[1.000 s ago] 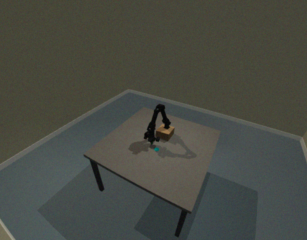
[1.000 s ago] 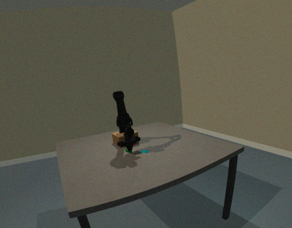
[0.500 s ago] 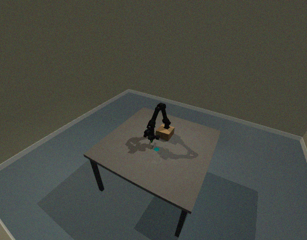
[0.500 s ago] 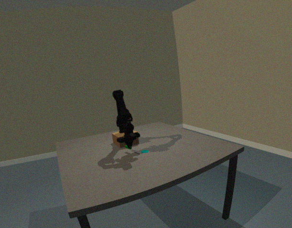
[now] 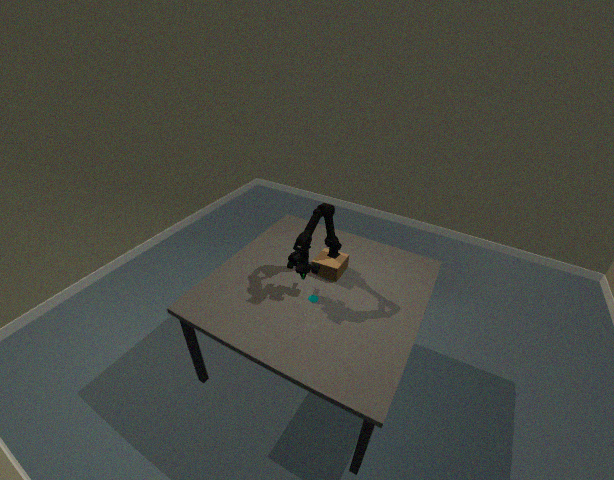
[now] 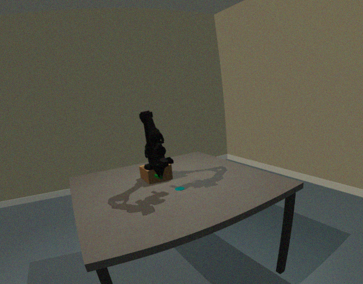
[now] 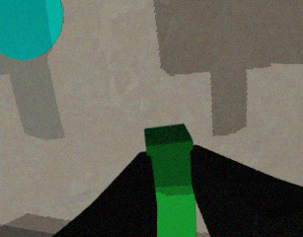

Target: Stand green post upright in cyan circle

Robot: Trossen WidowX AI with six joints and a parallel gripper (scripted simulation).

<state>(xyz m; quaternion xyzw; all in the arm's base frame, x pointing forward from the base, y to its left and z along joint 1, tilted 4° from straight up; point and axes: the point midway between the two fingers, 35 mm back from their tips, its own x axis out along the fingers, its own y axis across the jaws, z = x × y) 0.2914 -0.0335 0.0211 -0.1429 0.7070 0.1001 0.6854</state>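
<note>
Now: gripper tip 40 mm short of the cyan circle, 100 mm to the right of it and 90 mm above it. The rest, counted from my gripper tip: green post (20 mm behind, 10 mm to the right).
</note>
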